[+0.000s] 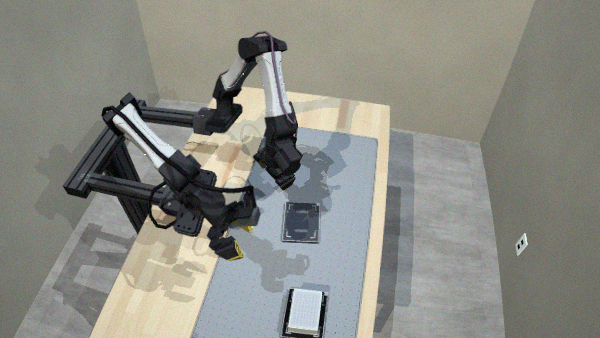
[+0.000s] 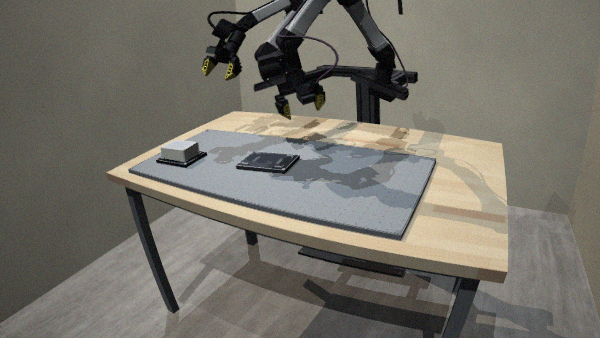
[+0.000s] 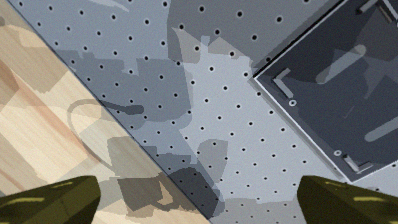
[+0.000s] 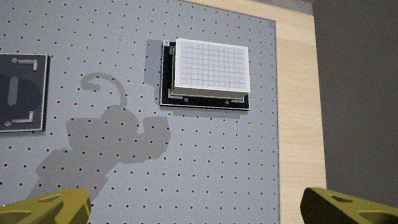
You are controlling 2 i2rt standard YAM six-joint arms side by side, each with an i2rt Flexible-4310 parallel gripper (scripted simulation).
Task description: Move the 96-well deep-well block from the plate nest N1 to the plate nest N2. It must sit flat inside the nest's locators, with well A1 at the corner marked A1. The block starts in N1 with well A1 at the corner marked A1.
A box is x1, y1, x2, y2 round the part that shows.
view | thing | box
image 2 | my left gripper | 274, 70, 324, 119
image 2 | my right gripper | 202, 42, 241, 80
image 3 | my left gripper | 0, 175, 397, 223
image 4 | my right gripper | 0, 187, 397, 223
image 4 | pale deep-well block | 171, 38, 249, 99
